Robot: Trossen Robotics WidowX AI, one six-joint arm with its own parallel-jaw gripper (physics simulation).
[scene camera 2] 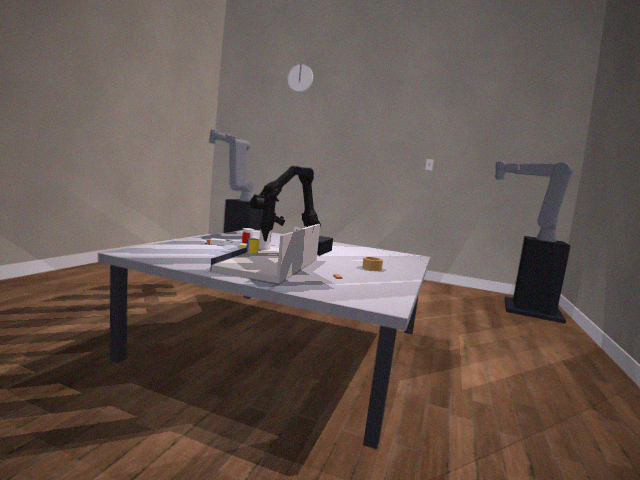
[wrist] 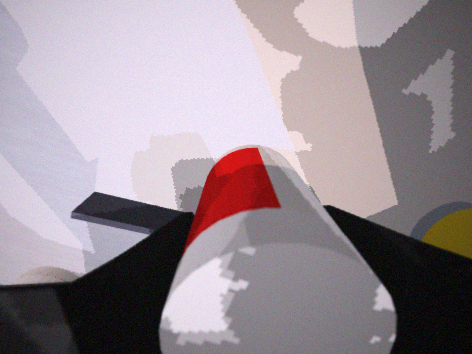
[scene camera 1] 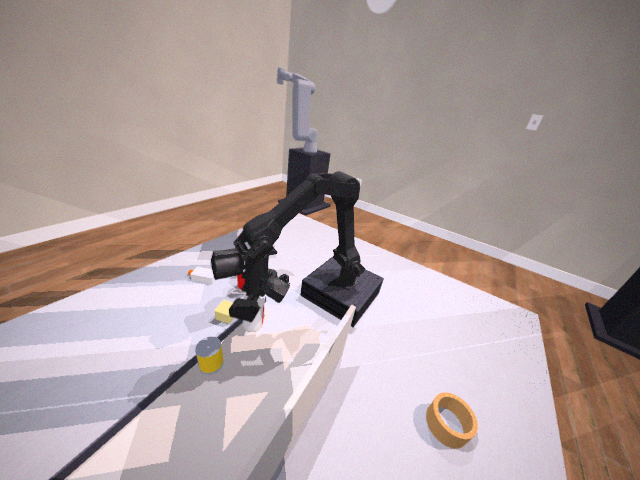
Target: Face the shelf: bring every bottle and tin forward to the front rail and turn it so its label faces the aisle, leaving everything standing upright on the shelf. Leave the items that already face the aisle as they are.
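Frame: origin at the arm's base, x ahead, y left, z up, level; millimetres.
Seen in the pictures: gripper, fingertip midpoint: (scene camera 2: 265,240) (wrist: 256,217); arm's base, origin of the base link: (scene camera 1: 346,281).
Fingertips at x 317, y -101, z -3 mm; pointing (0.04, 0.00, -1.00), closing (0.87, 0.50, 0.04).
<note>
Offsets run from my fingertips to a thing's middle. "pt": to the spot under its first point.
My gripper (scene camera 1: 250,312) (scene camera 2: 265,238) (wrist: 256,217) is shut on a white bottle @(dx +1, dy -3, dz +6 mm) (scene camera 1: 253,325) (scene camera 2: 266,245) (wrist: 290,290) with a red label. The bottle is upright near the far end of the dark front rail @(dx +191, dy +0, dz -50 mm) (scene camera 1: 170,381) (scene camera 2: 227,255) (wrist: 127,212). Its red label shows on the side turned toward the back panel. Whether its base touches the shelf is unclear. A yellow tin @(dx +150, dy +26, dz -10 mm) (scene camera 1: 209,358) (scene camera 2: 253,245) (wrist: 452,235) with a grey-blue top stands upright at the rail. The shelf (scene camera 2: 237,269) has a cream back panel @(pt dx +41, dy +264, dz +88 mm) (scene camera 1: 320,367) (scene camera 2: 305,248).
A red-and-white tin @(dx -93, dy -174, dz -21 mm) (scene camera 1: 240,281) (scene camera 2: 246,237) stands beyond the shelf's end, partly hidden by the arm in scene camera 1. A yellow block @(dx +29, dy -103, dz -52 mm) (scene camera 1: 223,312) and a white bottle @(dx -7, dy -318, dz -57 mm) (scene camera 1: 201,275) (scene camera 2: 218,241) with an orange cap lie nearby. An orange ring @(dx -148, dy +523, dz -46 mm) (scene camera 1: 435,426) (scene camera 2: 372,266) lies behind the back panel.
</note>
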